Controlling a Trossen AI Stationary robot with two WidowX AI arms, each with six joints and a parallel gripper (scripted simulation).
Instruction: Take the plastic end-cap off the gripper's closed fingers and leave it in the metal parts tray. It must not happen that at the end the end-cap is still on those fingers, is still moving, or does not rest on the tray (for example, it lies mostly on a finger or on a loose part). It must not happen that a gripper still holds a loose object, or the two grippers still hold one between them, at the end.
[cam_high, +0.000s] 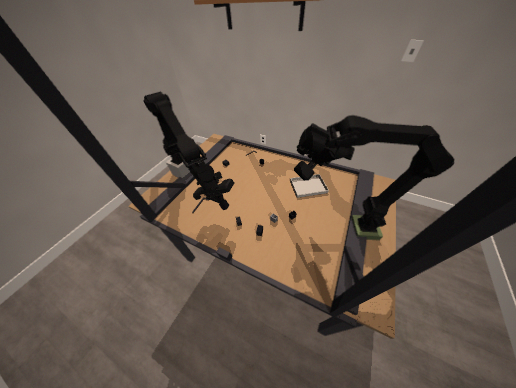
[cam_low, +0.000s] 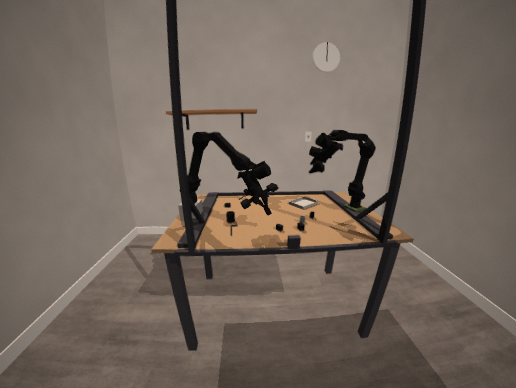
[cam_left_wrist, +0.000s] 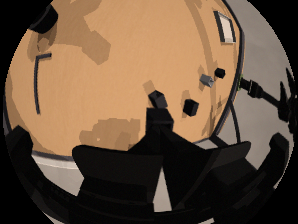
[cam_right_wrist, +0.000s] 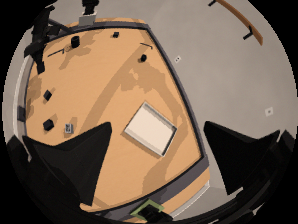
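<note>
My right gripper is now 200 mm past the plastic end-cap, 300 mm to the right of it and 180 mm above it. Round my right hand: metal parts tray: 140 mm ahead, 10 mm to the right, 280 mm below; cylinder: 80 mm behind, 480 mm to the left, 270 mm below.
Now: the plastic end-cap 2 cm to the right of my left hand and 3 cm below it. From my left hand the other things lie so: metal parts tray: 34 cm ahead, 32 cm to the right, 13 cm below; cylinder: 12 cm ahead, 17 cm to the left, 11 cm below.
</note>
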